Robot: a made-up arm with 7 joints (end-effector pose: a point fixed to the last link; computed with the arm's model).
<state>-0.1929 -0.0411 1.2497 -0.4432 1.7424 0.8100 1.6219</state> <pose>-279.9 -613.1 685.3 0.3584 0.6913 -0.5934</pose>
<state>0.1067 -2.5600 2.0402 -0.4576 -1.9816 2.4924 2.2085</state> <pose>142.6 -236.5 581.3 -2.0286 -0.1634 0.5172</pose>
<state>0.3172 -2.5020 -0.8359 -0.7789 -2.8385 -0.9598 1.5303</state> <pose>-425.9 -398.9 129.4 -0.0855 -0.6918 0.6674</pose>
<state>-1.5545 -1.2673 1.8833 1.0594 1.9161 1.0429 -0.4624</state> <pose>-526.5 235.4 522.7 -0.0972 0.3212 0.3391</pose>
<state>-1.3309 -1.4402 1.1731 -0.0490 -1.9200 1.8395 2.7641</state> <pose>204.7 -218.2 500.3 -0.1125 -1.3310 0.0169</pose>
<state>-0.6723 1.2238 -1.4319 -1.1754 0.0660 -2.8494 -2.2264</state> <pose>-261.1 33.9 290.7 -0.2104 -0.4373 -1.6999</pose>
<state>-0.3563 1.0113 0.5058 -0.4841 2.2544 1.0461 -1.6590</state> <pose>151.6 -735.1 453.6 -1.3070 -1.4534 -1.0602</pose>
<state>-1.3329 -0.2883 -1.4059 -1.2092 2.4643 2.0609 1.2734</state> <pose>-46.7 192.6 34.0 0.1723 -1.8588 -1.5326</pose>
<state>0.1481 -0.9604 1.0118 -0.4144 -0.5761 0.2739 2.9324</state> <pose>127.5 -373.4 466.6 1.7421 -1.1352 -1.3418</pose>
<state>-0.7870 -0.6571 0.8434 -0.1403 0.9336 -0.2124 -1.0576</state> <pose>187.8 -132.3 796.0 1.4255 -0.0967 -0.5708</pose>
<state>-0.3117 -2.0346 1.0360 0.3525 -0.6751 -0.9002 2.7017</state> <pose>199.3 -250.1 350.6 1.4568 1.0255 -0.5606</pose>
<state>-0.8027 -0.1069 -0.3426 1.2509 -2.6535 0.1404 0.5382</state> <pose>176.3 -413.4 674.2 -1.3591 -1.6218 -2.1269</pose>
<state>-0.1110 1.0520 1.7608 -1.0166 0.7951 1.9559 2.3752</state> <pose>-86.6 -688.4 104.9 -0.1980 -0.4909 0.7327</pose>
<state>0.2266 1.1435 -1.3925 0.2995 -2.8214 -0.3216 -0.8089</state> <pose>-121.3 -229.7 812.3 -1.6801 -2.6128 -0.1465</pose>
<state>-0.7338 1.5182 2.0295 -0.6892 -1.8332 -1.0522 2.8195</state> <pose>-50.0 -267.7 22.6 -2.1714 -0.4062 -1.8574</pose>
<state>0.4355 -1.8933 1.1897 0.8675 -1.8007 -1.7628 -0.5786</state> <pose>263.8 -458.8 541.2 -0.8121 1.5858 1.2662</pose>
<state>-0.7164 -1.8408 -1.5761 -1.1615 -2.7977 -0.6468 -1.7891</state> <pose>-75.0 -348.3 -42.8 -0.2240 -1.3697 -2.0486</pose>
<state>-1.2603 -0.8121 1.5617 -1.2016 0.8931 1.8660 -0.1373</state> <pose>254.4 -546.0 618.0 1.1317 2.4303 -0.4388</pose>
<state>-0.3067 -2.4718 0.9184 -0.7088 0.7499 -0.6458 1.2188</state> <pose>171.6 -501.8 278.2 2.0577 -0.9244 1.1813</pose>
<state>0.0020 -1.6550 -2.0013 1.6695 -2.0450 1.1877 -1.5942</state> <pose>297.3 -278.3 213.3 0.8510 0.3805 -1.2499</pose>
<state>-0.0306 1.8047 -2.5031 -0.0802 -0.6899 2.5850 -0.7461</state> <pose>-314.4 -187.2 10.5 -0.8078 -1.3754 -0.9095</pose>
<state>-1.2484 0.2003 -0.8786 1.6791 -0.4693 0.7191 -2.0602</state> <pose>-7.4 -571.0 527.7 1.8664 0.6353 2.4436</pose>
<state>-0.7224 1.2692 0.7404 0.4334 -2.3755 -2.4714 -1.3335</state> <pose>136.2 -738.4 385.3 -1.2453 -1.0949 1.6140</pose>
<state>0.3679 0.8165 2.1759 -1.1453 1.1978 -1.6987 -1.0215</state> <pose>-361.9 -428.4 155.6 -0.3069 1.3256 1.6377</pose>
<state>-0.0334 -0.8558 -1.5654 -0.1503 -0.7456 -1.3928 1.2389</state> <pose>111.0 -20.7 291.3 0.1225 -0.8597 0.0116</pose>
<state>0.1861 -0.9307 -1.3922 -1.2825 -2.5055 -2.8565 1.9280</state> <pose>-91.5 -182.9 -77.0 1.3574 -0.4297 0.2727</pose>
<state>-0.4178 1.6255 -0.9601 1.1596 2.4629 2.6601 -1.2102</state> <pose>-184.9 -891.7 539.9 -2.2460 -0.3100 0.7640</pose>
